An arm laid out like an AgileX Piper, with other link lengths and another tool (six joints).
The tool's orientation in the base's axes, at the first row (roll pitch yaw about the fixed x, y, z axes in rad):
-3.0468, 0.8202, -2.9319
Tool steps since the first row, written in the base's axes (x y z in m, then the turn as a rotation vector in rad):
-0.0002, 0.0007, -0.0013, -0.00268, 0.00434, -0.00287
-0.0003, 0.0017, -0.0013, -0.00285, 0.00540, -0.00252
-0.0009, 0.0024, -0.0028, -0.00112, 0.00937, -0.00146
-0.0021, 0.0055, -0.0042, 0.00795, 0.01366, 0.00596
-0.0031, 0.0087, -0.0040, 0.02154, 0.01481, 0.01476
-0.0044, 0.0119, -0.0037, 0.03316, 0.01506, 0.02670
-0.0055, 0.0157, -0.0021, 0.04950, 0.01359, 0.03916
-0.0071, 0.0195, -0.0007, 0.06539, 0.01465, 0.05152
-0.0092, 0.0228, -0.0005, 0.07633, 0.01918, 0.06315
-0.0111, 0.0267, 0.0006, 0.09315, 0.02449, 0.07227
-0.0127, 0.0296, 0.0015, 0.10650, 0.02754, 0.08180
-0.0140, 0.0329, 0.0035, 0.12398, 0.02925, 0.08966
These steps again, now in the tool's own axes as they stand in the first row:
0.0010, 0.0008, 0.0008, 0.00327, 0.00485, 0.00024
0.0009, 0.0018, 0.0008, 0.00298, 0.00590, -0.00006
0.0023, 0.0027, 0.0014, 0.00048, 0.00951, 0.00072
0.0037, 0.0060, 0.0016, -0.01160, 0.01200, 0.00258
0.0038, 0.0093, 0.0010, -0.02727, 0.01068, 0.00661
0.0040, 0.0126, 0.0000, -0.04379, 0.00853, 0.00702
0.0030, 0.0164, -0.0017, -0.06359, 0.00399, 0.01043
0.0025, 0.0203, -0.0036, -0.08338, 0.00203, 0.01373
0.0033, 0.0238, -0.0050, -0.09983, 0.00423, 0.01411
0.0032, 0.0279, -0.0070, -0.11847, 0.00654, 0.02053
0.0032, 0.0309, -0.0086, -0.13478, 0.00707, 0.02401
0.0021, 0.0342, -0.0107, -0.15243, 0.00582, 0.03157

